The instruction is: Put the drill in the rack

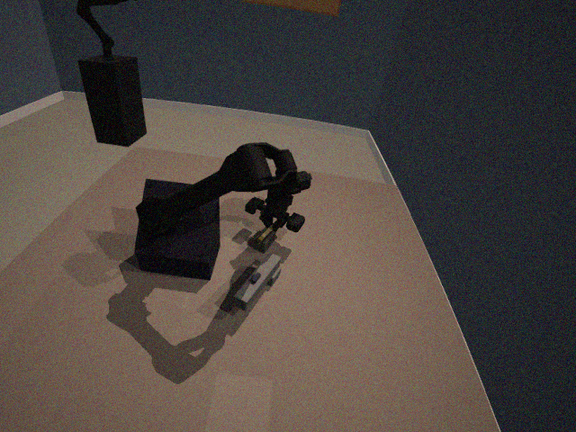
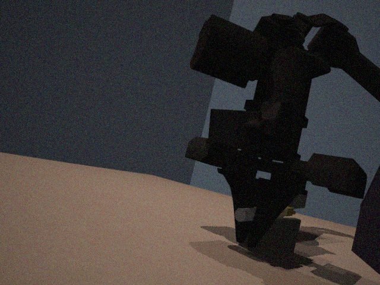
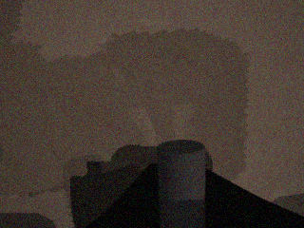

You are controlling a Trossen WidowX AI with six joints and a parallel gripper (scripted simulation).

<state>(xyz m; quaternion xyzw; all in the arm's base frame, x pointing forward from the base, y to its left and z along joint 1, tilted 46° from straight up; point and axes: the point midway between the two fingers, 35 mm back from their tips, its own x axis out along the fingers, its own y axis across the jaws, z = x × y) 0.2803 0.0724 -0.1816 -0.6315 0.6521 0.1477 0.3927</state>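
My gripper tip is now 40 mm to the left of the drill, 40 mm below it and 10 mm past it. From my gripper tip the other things lie so: rack (50 mm to the right, 20 mm behind, 10 mm above); then dark key (260 mm to the right, 50 mm above, 10 mm behind); then grey housing block (230 mm to the right, 40 mm above).
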